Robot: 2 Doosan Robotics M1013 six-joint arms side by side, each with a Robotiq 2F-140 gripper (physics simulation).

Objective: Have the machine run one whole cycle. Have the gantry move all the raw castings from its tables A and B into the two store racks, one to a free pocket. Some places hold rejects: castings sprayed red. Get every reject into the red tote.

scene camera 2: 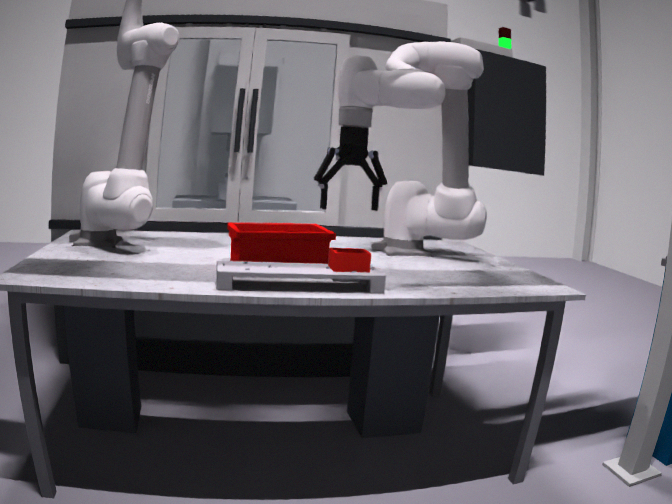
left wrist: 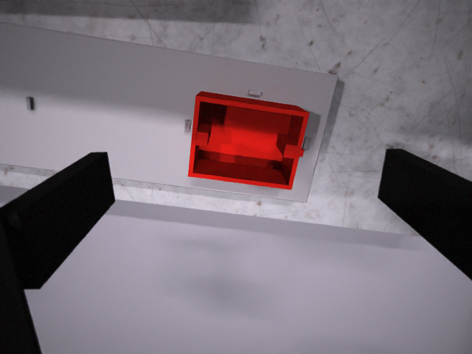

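A red, box-shaped casting (scene camera 2: 349, 260) (left wrist: 245, 172), open at the top with lugs inside, sits upright between small metal pegs at one end of a low grey stand (scene camera 2: 282, 272) (left wrist: 125, 90). The larger red tote (scene camera 2: 279, 244) stands on the table just behind the stand; its inside is hidden. My left gripper (scene camera 2: 349, 207) (left wrist: 247, 175) is open and empty, pointing down above the red casting, its fingers wide to either side and apart from it. My right gripper is not in view. The gantry, its tables A and B and the store racks cannot be made out.
The work table (scene camera 2: 135, 273) carries both arm bases. My right arm (scene camera 2: 138, 116) rises out of the picture. Behind stands the machine with closed glass doors (scene camera 2: 245, 189). A signal tower (scene camera 2: 504, 42) glows green above a dark panel (scene camera 2: 507, 113). A post (scene camera 2: 645, 423) stands at the right.
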